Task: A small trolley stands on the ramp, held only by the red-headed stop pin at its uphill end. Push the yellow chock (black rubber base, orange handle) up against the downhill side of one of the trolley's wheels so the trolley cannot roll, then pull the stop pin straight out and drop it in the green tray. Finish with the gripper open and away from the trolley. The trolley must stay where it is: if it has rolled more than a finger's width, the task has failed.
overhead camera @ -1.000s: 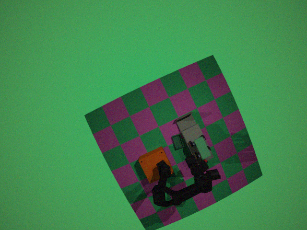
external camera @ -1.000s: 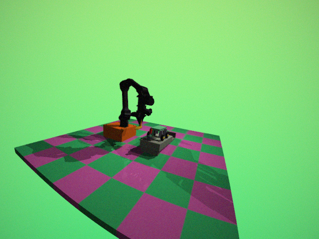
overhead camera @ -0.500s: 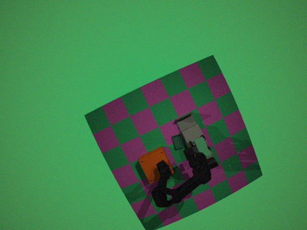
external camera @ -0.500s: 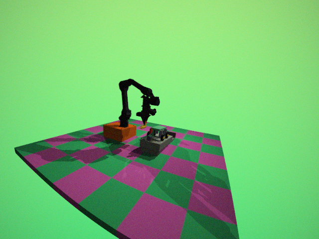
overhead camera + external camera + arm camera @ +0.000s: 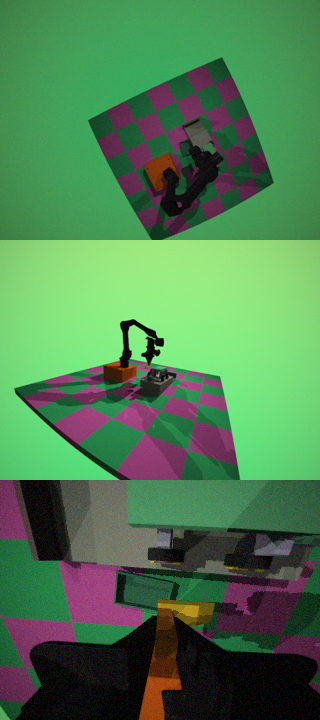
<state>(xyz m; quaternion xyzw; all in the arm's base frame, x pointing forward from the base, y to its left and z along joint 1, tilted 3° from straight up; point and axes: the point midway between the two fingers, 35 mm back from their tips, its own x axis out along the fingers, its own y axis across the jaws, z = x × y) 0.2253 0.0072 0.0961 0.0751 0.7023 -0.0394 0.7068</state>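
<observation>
The red-headed stop pin lies 70 mm ahead of my gripper tip, 170 mm to the right of it and 30 mm below it. Also, from my gripper tip: grey ramp (110 mm ahead, 60 mm to the right, 110 mm below); trolley (100 mm ahead, 70 mm to the right, 50 mm below); yellow chock (20 mm to the right, 10 mm below).
</observation>
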